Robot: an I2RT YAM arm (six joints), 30 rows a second.
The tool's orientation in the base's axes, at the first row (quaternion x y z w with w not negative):
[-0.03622 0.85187 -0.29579 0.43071]
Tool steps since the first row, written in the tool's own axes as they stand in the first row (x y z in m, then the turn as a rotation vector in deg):
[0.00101 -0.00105 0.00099 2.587 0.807 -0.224]
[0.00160 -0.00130 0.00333 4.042 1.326 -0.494]
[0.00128 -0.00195 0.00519 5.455 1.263 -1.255]
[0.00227 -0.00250 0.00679 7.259 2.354 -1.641]
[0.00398 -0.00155 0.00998 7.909 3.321 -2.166]
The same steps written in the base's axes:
[-0.00009 -0.00165 -0.00061 -1.634 -0.049 -2.173]
[0.00126 -0.00315 -0.00196 -2.649 0.045 -3.365]
[0.00274 -0.00446 -0.00222 -4.121 -0.095 -3.992]
[0.00322 -0.00598 -0.00336 -5.332 0.414 -5.686]
[0.00475 -0.00725 -0.00654 -5.948 1.252 -6.428]

